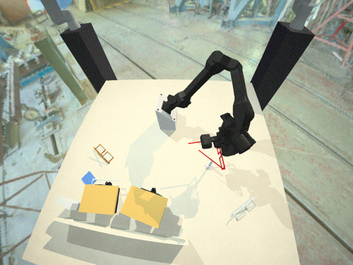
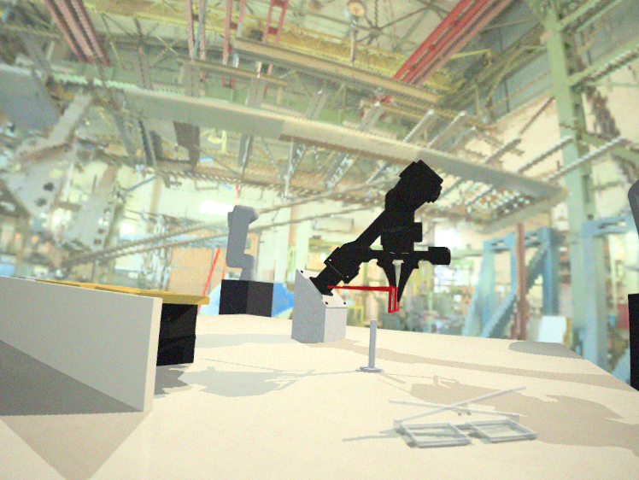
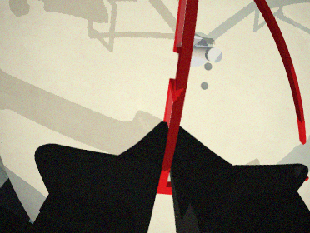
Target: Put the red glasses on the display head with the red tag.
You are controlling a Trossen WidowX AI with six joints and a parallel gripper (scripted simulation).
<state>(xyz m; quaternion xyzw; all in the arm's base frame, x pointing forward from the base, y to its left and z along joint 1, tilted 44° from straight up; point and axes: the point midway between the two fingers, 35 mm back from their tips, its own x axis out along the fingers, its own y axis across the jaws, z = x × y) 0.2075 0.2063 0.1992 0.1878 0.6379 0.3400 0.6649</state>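
The post lies 60 mm ahead of my gripper tip, 20 mm to the right of it and 90 mm below it. From my gripper tip the other things lie so: white slab (420 mm ahead, 400 mm to the right, 60 mm below); blue tag (230 mm ahead, 680 mm to the right, 110 mm below).
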